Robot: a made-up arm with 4 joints. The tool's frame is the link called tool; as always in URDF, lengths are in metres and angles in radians. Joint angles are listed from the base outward. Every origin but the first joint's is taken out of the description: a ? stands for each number. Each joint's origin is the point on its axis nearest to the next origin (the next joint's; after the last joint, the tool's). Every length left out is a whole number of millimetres.
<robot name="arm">
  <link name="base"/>
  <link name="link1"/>
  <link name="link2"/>
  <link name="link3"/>
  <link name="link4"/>
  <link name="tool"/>
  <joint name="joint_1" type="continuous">
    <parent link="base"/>
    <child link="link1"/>
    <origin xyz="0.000 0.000 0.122"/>
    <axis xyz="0 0 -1"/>
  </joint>
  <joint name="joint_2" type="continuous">
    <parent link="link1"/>
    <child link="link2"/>
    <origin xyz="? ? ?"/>
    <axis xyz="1 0 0"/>
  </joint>
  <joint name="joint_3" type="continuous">
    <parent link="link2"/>
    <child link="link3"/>
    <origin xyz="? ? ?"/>
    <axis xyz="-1 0 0"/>
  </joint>
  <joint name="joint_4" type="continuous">
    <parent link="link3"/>
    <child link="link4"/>
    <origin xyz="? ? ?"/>
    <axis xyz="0 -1 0"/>
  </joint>
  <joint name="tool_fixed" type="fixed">
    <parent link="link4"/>
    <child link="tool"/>
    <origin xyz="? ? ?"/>
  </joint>
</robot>
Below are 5 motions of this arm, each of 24 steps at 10 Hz.
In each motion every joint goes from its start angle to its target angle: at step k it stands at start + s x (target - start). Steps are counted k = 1, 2, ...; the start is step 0. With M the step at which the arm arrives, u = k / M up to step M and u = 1 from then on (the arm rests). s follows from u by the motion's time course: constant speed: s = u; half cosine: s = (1 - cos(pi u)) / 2; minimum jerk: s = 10 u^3 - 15 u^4 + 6 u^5.
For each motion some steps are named. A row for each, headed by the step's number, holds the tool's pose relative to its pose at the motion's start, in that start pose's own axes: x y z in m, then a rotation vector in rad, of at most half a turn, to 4 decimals.
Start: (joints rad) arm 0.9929 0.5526 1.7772 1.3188
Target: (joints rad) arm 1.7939 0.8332 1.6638 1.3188
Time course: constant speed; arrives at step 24
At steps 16, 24:
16: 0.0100 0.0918 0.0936 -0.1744 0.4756 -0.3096
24: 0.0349 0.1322 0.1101 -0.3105 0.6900 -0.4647

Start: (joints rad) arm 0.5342 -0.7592 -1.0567 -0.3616
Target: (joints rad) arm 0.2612 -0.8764 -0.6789 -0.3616
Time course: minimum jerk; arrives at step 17
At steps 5, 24:
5: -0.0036 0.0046 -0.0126 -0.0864 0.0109 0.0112
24: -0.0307 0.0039 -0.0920 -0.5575 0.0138 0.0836

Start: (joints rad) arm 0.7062 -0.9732 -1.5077 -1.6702
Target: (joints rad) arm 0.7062 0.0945 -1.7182 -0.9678
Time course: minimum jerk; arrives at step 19
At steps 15, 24:
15: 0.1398 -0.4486 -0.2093 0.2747 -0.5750 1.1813
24: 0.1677 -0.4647 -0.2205 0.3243 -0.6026 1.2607

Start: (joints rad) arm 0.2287 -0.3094 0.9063 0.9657
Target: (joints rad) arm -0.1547 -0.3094 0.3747 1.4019
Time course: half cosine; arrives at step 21
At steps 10, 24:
10: 0.0686 0.0792 -0.0580 0.1910 -0.3586 -0.1760
24: 0.1860 0.1756 -0.0606 0.4151 -0.7395 -0.4089

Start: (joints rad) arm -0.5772 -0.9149 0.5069 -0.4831
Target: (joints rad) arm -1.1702 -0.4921 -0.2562 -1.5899
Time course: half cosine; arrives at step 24
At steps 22, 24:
22: 0.0393 -0.3815 0.1992 0.2330 0.4963 1.1830
24: 0.0446 -0.3858 0.2011 0.2203 0.5033 1.2076

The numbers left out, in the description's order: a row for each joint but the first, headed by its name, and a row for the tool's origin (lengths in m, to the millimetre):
joint_2: 0.190 0.113 0.000
joint_3: 0.000 -0.087 0.005
joint_4: 0.000 0.164 -0.011
tool: -0.352 0.000 0.009

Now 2 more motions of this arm.
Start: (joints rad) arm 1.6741 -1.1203 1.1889 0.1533
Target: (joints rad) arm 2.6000 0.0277 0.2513 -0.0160
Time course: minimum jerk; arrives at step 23
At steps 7, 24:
7: 0.0073 0.0045 0.0824 0.3598 0.1613 0.0343
24: 0.2468 -0.1911 0.2149 1.9157 1.1633 -0.4691

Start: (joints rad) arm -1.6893 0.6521 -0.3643 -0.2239
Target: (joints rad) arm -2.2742 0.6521 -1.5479 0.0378
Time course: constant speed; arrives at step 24
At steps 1, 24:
1: -0.0039 -0.0057 0.0067 0.0455 0.0101 0.0227
24: 0.0079 -0.1312 0.1455 1.1324 0.3867 0.0827

